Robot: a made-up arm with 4 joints.
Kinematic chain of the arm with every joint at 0, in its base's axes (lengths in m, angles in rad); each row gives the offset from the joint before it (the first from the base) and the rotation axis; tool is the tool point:
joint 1: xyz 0 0 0.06 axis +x
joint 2: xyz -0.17 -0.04 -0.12 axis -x
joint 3: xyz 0.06 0 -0.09 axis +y
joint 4: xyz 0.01 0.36 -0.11 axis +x
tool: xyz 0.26 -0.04 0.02
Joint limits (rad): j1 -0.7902..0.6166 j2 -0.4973..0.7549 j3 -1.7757..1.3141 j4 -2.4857..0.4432
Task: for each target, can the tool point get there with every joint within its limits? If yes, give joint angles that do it. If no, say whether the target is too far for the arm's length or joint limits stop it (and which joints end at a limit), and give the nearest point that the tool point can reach.
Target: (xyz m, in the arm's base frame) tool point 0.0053 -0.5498 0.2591
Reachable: no: joint limits stop it (at a limit: joint 1, joint 2, joint 3, joint 4) | nearest point -0.0581 -0.0005 0.3086 | short by 0.555 m
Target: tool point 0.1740 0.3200 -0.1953
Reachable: yes | joints 0.3622 0.3931 -0.2288 0.0680
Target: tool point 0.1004 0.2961 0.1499
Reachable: yes | joints 0.3355 -0.0451 -0.9505 -0.9656
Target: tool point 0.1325 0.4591 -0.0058
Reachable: yes | joints 0.3446 -0.3235 0.2402 -2.0341
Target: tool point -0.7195 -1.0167 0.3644
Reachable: no: too far | nearest point -0.1470 -0.4840 -0.3209 | short by 1.040 m
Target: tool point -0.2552 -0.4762 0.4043
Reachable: no: joint limits stop it (at a limit: joint 1, joint 2, joint 3) | nearest point -0.0793 0.0061 0.3121 | short by 0.522 m
